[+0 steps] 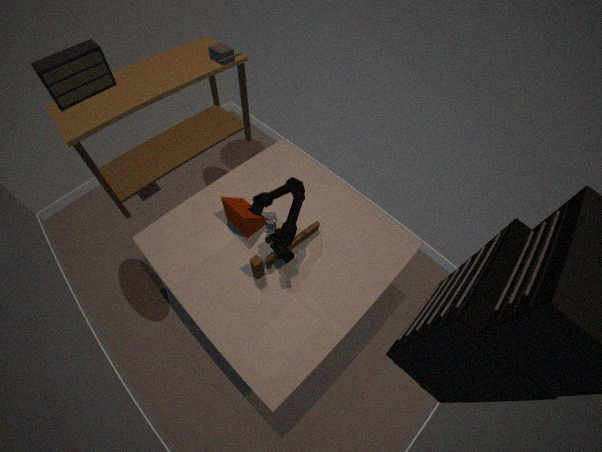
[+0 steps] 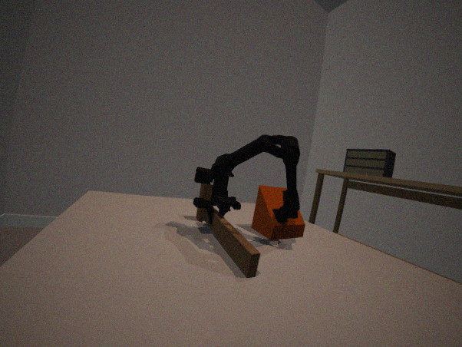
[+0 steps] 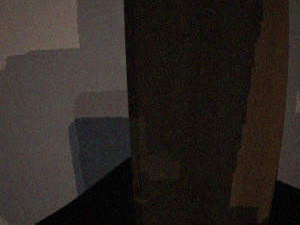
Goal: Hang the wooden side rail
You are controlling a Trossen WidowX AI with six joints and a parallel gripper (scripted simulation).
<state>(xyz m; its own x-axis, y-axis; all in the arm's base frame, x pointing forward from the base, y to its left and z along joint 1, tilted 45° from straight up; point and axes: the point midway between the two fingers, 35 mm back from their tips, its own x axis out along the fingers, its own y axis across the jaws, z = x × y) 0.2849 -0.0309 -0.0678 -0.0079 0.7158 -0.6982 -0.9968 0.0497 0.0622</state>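
Right now my gripper tip is 10 mm past the headboard post, 150 mm to the left of it and 40 mm below it.
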